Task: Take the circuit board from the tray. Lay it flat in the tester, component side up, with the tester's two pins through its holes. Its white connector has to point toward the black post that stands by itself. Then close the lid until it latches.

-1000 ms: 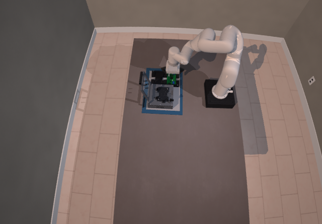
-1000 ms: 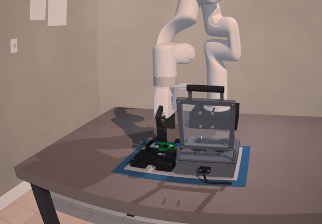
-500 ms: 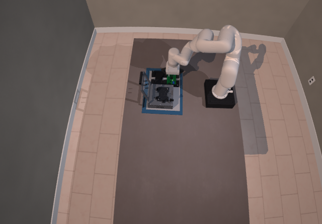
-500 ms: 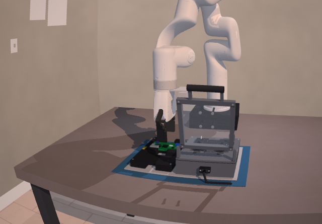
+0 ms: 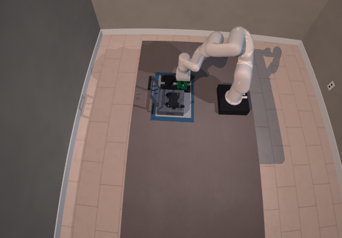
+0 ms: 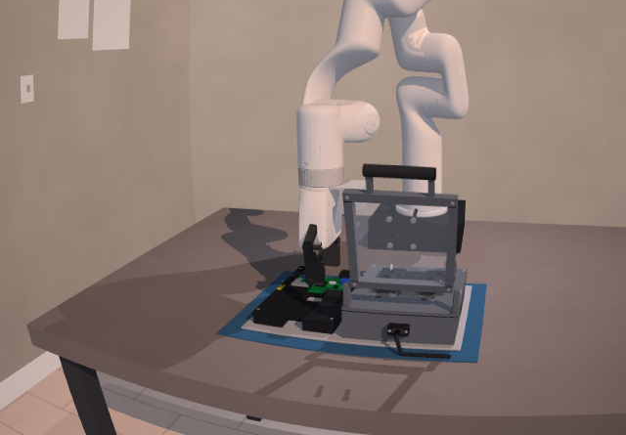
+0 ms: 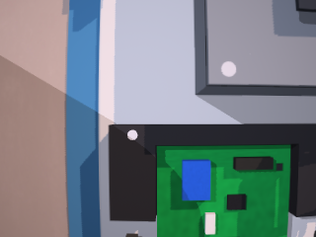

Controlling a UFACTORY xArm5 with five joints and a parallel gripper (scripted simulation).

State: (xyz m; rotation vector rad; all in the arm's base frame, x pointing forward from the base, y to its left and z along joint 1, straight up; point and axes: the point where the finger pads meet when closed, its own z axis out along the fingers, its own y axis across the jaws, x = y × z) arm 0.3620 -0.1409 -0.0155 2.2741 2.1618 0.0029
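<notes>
Right now my hand is 3 cm above the green circuit board. Also, from my hand: clear lid (19 cm ahead, 16 cm to the left, 14 cm above); then nest (17 cm to the left, 8 cm ahead, 2 cm above).
</notes>
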